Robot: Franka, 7 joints.
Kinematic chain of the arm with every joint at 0, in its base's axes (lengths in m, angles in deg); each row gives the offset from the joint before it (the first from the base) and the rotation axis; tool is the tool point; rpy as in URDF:
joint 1: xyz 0 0 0.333 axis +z
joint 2: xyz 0 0 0 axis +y
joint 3: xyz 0 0 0.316 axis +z
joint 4: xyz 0.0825 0 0 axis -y
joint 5: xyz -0.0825 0 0.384 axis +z
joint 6: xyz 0 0 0 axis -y
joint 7: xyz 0.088 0 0 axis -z
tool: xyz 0 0 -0.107 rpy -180 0 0
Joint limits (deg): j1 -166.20..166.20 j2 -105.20..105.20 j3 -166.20..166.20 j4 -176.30..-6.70 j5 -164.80..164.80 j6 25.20..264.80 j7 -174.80..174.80
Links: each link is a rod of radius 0.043 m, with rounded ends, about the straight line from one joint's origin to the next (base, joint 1, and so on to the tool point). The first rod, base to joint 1, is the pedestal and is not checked.
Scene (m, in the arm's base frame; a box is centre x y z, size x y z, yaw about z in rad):
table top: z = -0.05
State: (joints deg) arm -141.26 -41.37 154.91 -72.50 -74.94 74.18 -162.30
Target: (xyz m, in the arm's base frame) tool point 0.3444 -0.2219 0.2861
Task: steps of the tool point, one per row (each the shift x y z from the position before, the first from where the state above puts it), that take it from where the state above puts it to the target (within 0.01 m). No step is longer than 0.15 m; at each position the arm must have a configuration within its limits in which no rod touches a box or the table.
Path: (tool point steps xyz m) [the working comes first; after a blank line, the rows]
Joints at the target: -153.41 -33.71 136.10 -128.97 -56.64 52.29 -162.30
Straight joint move there: clear.

1: -0.0391 -0.1207 -0.0622
2: -0.0748 -0.1087 -0.0481
3: -0.1032 -0.0835 -0.0331
4: -0.1201 -0.0489 -0.0183

